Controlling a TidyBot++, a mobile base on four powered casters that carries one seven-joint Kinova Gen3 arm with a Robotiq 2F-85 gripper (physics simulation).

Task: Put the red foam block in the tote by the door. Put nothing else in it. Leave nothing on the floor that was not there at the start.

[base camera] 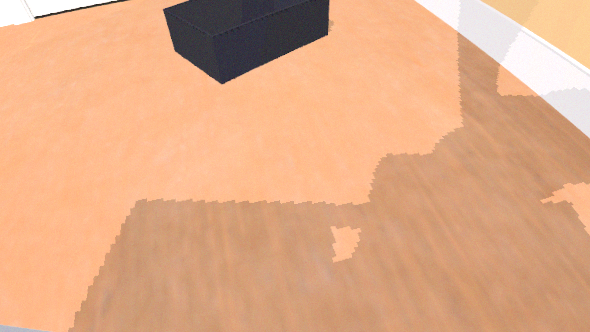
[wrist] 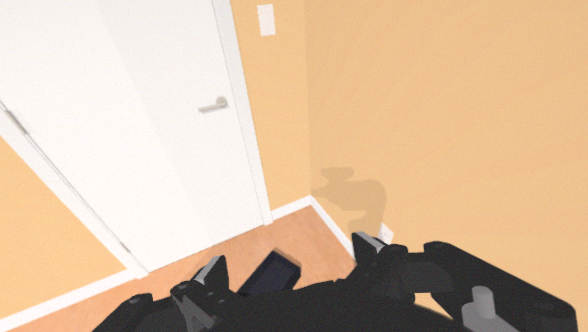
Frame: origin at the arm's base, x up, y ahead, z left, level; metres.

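Where they show: gripper, fingertip midpoint: [wrist: 291,258].
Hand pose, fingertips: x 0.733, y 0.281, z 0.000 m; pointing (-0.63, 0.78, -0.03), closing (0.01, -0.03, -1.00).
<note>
After its pixels a point has its place.
A dark navy tote [base camera: 270,47] @(x -0.365, y 0.717, z 0.065 m) [wrist: 274,274] @(x -0.393, y 0.881, z 0.092 m) stands on the floor near the white door [wrist: 165,125] @(x 0.482, y 1.170, z 0.438 m). In the base camera view it is at the top, cut off by the frame's edge; in the wrist view it shows beyond and between the fingers, its lower part hidden by the gripper. My gripper [wrist: 291,258] @(x 0.733, y 0.281, z 0.000 m) is open, its fingers wide apart, with no object between them. It is up in the air, apart from the tote. The red foam block does not show in either view. The part of the tote's inside that shows is dark, and its full bottom is hidden.
The wooden floor [base camera: 225,145] @(x -0.397, y 0.461, z 0.117 m) [wrist: 320,235] @(x -0.397, y 1.085, z -0.241 m) runs up to a white baseboard [base camera: 520,47] @(x -0.340, y 0.698, z -0.444 m) along the right wall [wrist: 475,125] @(x 0.610, y 0.593, z -0.489 m). The two walls meet in a corner right of the door. The robot's shadow falls on the floor and the right wall.
</note>
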